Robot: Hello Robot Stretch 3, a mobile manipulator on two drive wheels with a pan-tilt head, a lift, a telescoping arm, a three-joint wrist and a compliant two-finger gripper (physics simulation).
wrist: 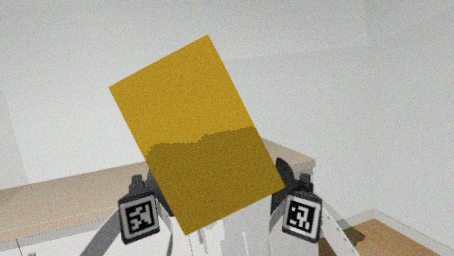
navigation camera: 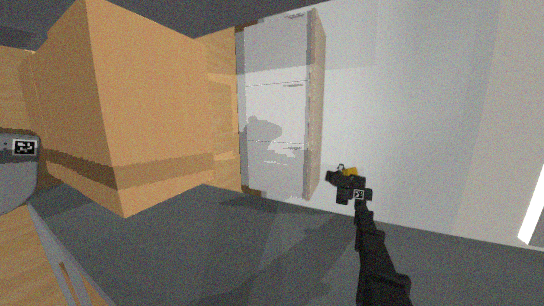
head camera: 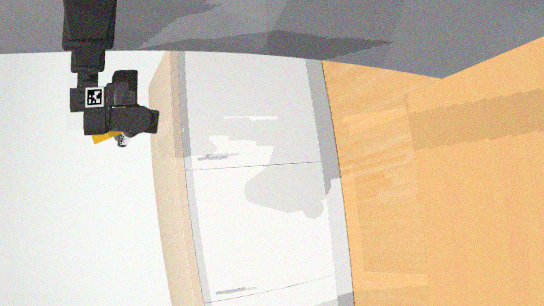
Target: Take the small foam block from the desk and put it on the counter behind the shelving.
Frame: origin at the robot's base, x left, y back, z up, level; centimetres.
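Seen in the pictures: gripper, between the fingertips: point(wrist: 220, 177).
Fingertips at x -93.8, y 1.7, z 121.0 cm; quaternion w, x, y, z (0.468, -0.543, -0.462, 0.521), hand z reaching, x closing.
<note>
A point is followed by its place in that frame.
The yellow foam block point(head camera: 104, 137) @[x -89.5, y -1.9, z 126.0 cm] point(navigation camera: 351, 171) @[x -89.5, y -1.1, z 126.5 cm] point(wrist: 197, 125) @[x -89.3, y 1.1, z 125.7 cm] is between the fingertips of my gripper point(head camera: 113, 136) point(navigation camera: 345, 172) @[x -93.8, y 1.7, z 121.0 cm] point(wrist: 220, 177) @[x -93.8, y 1.7, z 121.0 cm], which is shut on it. The block sits tilted in the wrist view and is mostly hidden by the gripper body in the head view. A white-fronted drawer unit with a light wood top, apparently the counter point(head camera: 162, 175) @[x -195.4, y -22.9, z 91.0 cm] point(navigation camera: 316, 100) @[x -168.3, y -62.1, z 91.0 cm] point(wrist: 65, 192) @[x -181.9, y -74.2, z 91.0 cm], stands along the white wall. In the head and navigation views the gripper appears at the wall side of that wood top. Its height above the top is not clear. The desk cannot be made out for certain.
A large orange-brown wooden body point(head camera: 480, 190) @[x -32.5, y -10.1, z 81.0 cm] point(navigation camera: 150, 90) @[x -23.9, y -18.7, z 81.0 cm] stands before the drawer fronts, with dark grey floor point(navigation camera: 200, 250) @[x -30.0, y 17.6, z 95.3 cm] beside it. The white wall point(head camera: 75, 215) @[x -221.0, y -45.8, z 141.0 cm] point(navigation camera: 425, 100) @[x -214.2, y -74.7, z 195.3 cm] point(wrist: 350, 100) @[x -256.1, y 101.6, z 104.7 cm] rises behind the counter. Drawer handles point(head camera: 215, 157) stick out from the white fronts.
</note>
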